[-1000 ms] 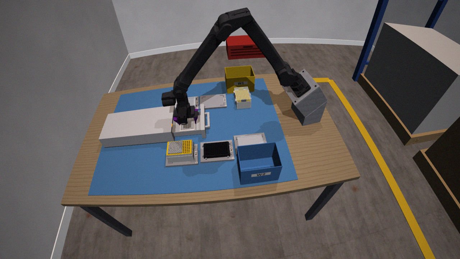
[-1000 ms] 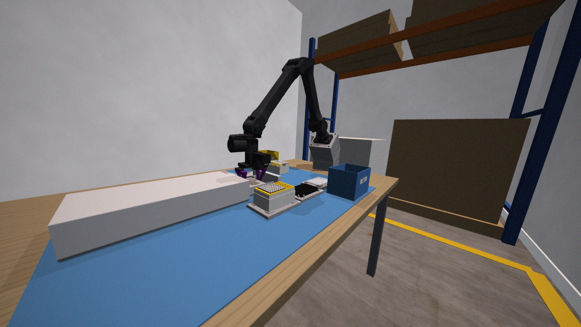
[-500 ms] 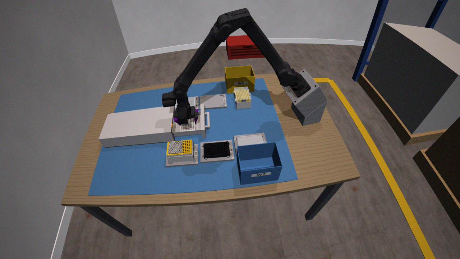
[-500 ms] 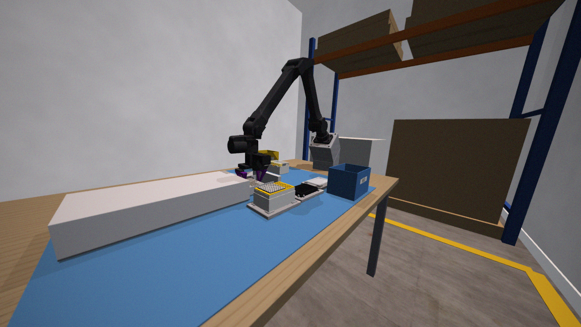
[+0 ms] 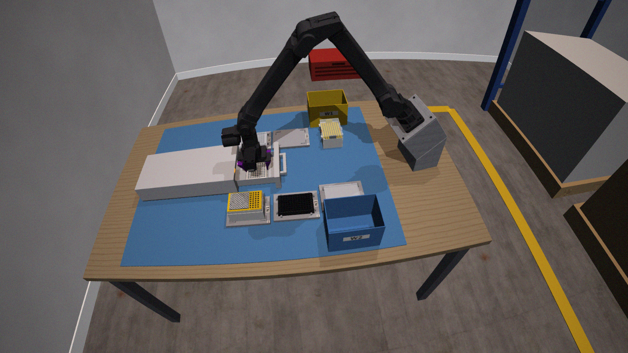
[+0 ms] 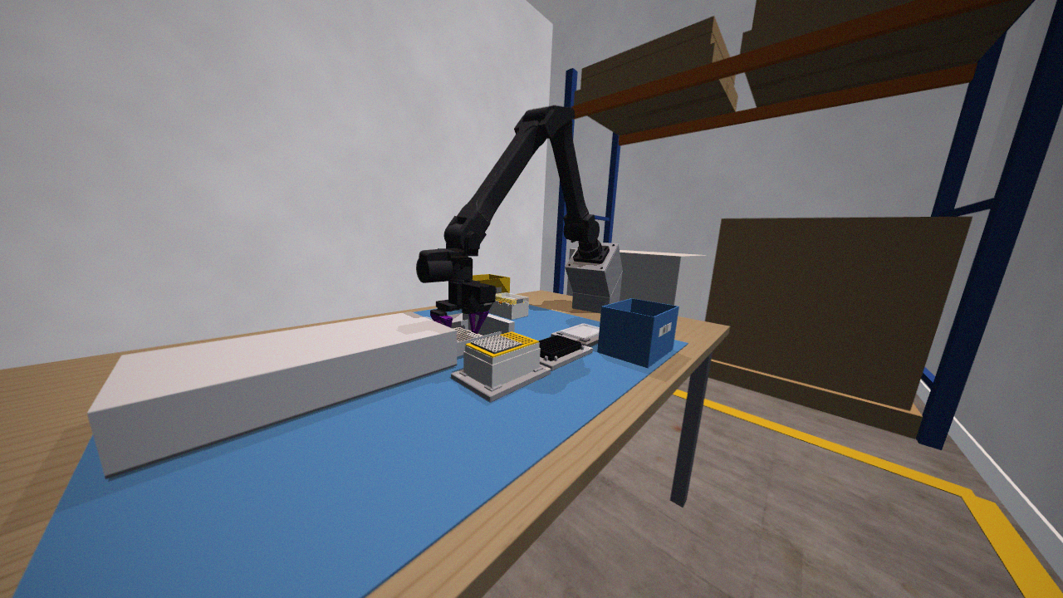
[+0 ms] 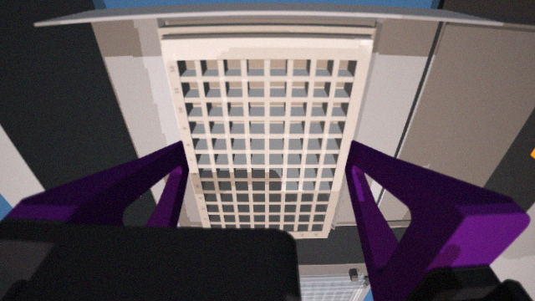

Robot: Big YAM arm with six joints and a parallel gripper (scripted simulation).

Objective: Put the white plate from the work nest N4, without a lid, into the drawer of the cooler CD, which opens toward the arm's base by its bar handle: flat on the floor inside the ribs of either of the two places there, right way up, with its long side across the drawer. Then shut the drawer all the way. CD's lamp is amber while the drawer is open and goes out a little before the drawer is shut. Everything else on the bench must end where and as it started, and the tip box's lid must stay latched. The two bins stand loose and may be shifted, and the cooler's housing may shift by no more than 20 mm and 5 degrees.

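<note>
My hand is 40 mm short of the drawer and 10 mm to the left of it. From my hand the other things lie so: cooler CD (160 mm ahead, 20 mm to the right, 10 mm above); black plate (120 mm behind, 200 mm to the left, 10 mm below); yellow-topped tip box (50 mm ahead, 180 mm to the left, 30 mm above).
</note>
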